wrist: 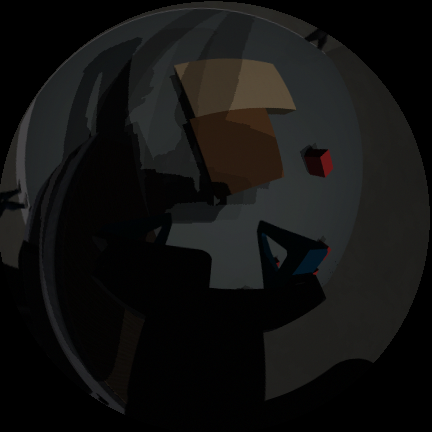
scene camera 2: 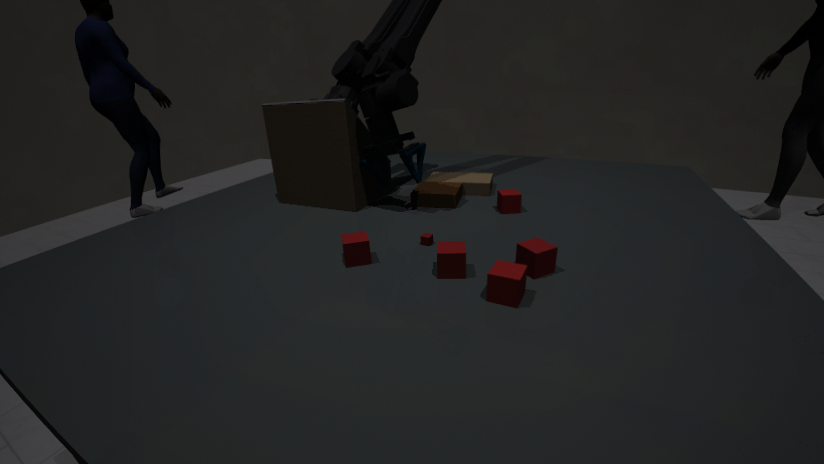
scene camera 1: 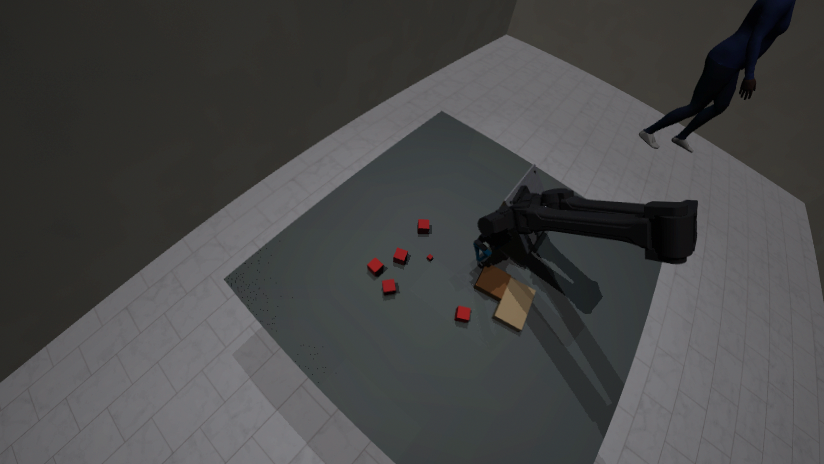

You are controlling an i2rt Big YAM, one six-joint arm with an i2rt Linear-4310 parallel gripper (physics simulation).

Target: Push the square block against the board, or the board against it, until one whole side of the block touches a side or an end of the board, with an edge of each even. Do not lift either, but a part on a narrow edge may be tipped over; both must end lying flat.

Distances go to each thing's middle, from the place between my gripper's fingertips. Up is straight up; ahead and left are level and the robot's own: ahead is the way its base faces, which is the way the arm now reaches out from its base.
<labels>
I see my gripper 70 mm to the right of the brown square block (scene camera 2: pixel 427 194), 60 mm short of it and 40 mm above it. Also, from my hand: tan board (scene camera 1: pixel 512 309): 170 mm to the left, 80 mm ahead, 40 mm below.
</labels>
